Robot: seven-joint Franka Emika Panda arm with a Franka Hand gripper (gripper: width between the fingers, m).
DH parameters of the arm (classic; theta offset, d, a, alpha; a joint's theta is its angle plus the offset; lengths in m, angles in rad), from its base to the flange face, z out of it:
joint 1: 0 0.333 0 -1.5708
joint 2: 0 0 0 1.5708
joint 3: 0 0.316 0.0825 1.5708
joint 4: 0 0 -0.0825 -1.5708
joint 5: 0 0.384 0 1.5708
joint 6: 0 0 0.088 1.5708
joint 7: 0 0.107 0 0
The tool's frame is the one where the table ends.
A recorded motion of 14 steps. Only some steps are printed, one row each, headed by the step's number.
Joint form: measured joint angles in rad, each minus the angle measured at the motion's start. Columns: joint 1, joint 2, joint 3, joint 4, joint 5, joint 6, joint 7.
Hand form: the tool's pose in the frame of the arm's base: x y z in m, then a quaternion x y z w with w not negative. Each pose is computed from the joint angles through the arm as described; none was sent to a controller.
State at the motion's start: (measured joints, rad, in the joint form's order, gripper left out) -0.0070 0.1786 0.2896 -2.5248 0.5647 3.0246 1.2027
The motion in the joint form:
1: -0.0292 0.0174 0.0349 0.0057 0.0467 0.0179 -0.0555
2: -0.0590 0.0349 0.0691 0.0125 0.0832 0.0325 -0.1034
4: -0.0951 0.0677 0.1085 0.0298 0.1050 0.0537 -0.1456
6: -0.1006 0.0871 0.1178 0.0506 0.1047 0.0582 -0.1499
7: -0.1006 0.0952 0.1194 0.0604 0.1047 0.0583 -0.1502
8: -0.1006 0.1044 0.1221 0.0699 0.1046 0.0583 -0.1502
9: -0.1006 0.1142 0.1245 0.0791 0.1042 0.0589 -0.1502
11: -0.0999 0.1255 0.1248 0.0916 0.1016 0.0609 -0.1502
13: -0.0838 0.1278 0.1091 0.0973 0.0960 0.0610 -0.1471
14: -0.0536 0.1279 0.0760 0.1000 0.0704 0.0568 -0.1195
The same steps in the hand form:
1: 0.4740 0.0978 0.2349 -0.72730 0.66060 -0.04273 0.18116
2: 0.4747 0.0975 0.2305 -0.73009 0.65638 -0.04243 0.18527
4: 0.4786 0.0984 0.2239 -0.73381 0.65079 -0.04274 0.19018
6: 0.4846 0.1020 0.2226 -0.73434 0.64885 -0.04212 0.19484
7: 0.4873 0.1036 0.2221 -0.73417 0.64851 -0.04132 0.19678
8: 0.4897 0.1058 0.2211 -0.73427 0.64799 -0.03974 0.19842
9: 0.4920 0.1078 0.2197 -0.73433 0.64758 -0.03819 0.19982
11: 0.4956 0.1094 0.2188 -0.73433 0.64692 -0.03813 0.20201
13: 0.4975 0.1103 0.2190 -0.73551 0.64555 -0.04033 0.20166
14: 0.4989 0.1108 0.2187 -0.73565 0.64657 -0.04221 0.19746

